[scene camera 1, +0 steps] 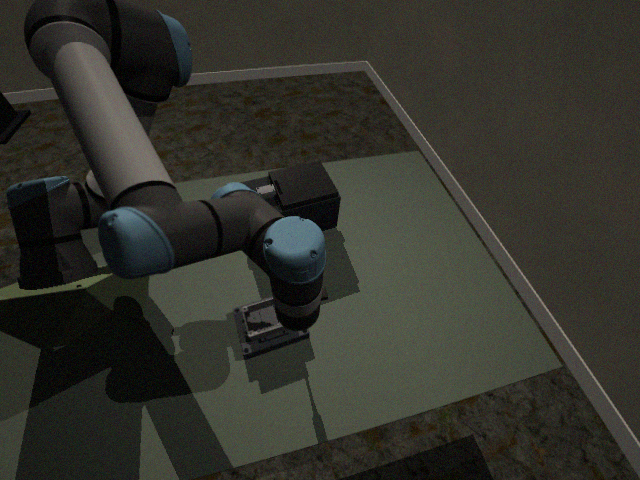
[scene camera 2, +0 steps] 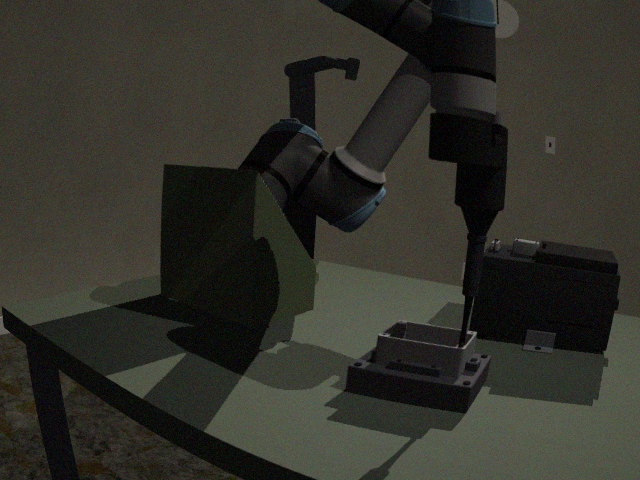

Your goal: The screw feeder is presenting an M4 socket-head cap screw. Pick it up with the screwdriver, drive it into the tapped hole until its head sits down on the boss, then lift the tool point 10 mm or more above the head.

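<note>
The screwdriver (scene camera 2: 463, 343) hangs upright from the wrist in scene camera 2, its thin tip down at the right-hand end of the light grey open housing (scene camera 2: 416, 355) (scene camera 1: 261, 332), close to the rim at a corner. No gap shows between tip and housing. The M4 screw, its head and the tapped hole cannot be made out, so whether the bit bears a screw is unclear. In scene camera 1 the wrist hides the tool tip. The housing sits on a dark fixture plate (scene camera 2: 403, 388) (scene camera 1: 276, 345). The dark screw feeder (scene camera 2: 547, 294) (scene camera 1: 305, 186) stands behind and right of it.
Small light parts (scene camera 2: 525, 247) (scene camera 1: 265, 190) sit on top of the feeder. A small bracket (scene camera 2: 539, 341) is at the feeder's foot. A large dark green angular block (scene camera 2: 211, 232) stands left on the green table top (scene camera 2: 542, 423) (scene camera 1: 413, 289). Arm shadows cross the table.
</note>
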